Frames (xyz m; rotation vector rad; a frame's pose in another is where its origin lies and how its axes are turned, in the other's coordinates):
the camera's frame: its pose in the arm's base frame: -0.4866 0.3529 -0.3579 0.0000 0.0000 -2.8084
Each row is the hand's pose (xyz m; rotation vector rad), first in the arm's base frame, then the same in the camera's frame.
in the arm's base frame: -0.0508 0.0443 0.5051 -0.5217 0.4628 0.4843
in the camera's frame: -0.3109 0.4342 0.8630 0.7875 0.6349 -2.8033
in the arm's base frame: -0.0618 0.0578 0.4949 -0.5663 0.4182 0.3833
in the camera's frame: -0.3049 0.4178 0.8528 0.7591 0.7333 -2.8924
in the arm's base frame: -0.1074 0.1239 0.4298 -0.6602 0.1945 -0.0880
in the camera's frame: -0.2834 0.3404 0.7877 -0.4130 -0.8483 2.5745
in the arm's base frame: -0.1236 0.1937 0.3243 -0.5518 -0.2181 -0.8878
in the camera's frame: -0.2910 0.2692 0.6822 0.1388 -0.6519 1.8356
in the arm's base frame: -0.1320 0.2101 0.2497 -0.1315 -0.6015 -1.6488
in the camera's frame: -0.2884 0.2509 0.6076 0.5332 -0.2141 1.0839
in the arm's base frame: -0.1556 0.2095 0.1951 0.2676 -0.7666 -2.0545
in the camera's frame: -0.2659 0.2438 0.5530 0.6712 0.1147 0.6337
